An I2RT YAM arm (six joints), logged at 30 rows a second.
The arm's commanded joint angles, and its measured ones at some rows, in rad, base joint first. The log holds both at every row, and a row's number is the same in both.
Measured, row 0:
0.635 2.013 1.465 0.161 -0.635 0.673
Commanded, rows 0 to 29:
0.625 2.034 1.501 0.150 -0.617 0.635
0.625 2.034 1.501 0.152 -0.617 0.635
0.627 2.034 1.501 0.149 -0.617 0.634
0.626 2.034 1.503 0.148 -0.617 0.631
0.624 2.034 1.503 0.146 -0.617 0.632
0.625 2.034 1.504 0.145 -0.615 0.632
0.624 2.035 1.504 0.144 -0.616 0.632
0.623 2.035 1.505 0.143 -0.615 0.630
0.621 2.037 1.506 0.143 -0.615 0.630
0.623 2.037 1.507 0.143 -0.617 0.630
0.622 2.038 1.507 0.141 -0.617 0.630
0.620 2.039 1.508 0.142 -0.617 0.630
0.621 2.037 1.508 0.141 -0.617 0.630
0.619 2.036 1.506 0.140 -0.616 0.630
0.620 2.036 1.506 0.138 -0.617 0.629
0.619 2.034 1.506 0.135 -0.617 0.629
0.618 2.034 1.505 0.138 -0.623 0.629
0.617 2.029 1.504 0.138 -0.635 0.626
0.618 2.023 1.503 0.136 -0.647 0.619
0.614 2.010 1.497 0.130 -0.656 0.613
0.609 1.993 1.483 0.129 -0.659 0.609
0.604 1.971 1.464 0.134 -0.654 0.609
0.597 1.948 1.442 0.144 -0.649 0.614
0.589 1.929 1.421 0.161 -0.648 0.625
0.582 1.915 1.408 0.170 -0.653 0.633
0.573 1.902 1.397 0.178 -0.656 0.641
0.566 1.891 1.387 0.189 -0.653 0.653
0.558 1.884 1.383 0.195 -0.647 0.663
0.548 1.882 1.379 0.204 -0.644 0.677
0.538 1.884 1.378 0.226 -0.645 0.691
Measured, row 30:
0.560 1.932 1.389 0.156 -0.646 0.668
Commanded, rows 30 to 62:
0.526 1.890 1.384 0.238 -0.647 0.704
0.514 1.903 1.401 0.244 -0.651 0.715
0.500 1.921 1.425 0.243 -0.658 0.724
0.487 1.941 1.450 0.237 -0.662 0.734
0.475 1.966 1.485 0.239 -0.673 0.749
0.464 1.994 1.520 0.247 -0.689 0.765
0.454 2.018 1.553 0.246 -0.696 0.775
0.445 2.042 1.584 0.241 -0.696 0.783
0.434 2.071 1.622 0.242 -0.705 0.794
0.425 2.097 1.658 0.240 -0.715 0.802
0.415 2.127 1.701 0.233 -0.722 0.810
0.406 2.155 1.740 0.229 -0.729 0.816
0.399 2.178 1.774 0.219 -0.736 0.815
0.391 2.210 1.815 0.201 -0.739 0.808
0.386 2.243 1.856 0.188 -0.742 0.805
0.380 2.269 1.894 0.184 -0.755 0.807
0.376 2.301 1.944 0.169 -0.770 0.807
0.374 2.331 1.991 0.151 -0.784 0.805
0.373 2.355 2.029 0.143 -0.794 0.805
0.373 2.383 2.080 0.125 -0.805 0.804
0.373 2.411 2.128 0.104 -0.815 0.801
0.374 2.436 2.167 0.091 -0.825 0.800
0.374 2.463 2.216 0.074 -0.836 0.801
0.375 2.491 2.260 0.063 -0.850 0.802
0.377 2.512 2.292 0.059 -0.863 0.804
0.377 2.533 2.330 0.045 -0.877 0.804
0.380 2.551 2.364 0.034 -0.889 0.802
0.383 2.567 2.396 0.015 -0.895 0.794
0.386 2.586 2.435 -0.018 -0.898 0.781
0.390 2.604 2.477 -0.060 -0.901 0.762
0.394 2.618 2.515 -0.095 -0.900 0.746
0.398 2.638 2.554 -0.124 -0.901 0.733
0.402 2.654 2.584 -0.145 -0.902 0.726
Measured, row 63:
0.385 2.627 2.496 -0.061 -0.862 0.803
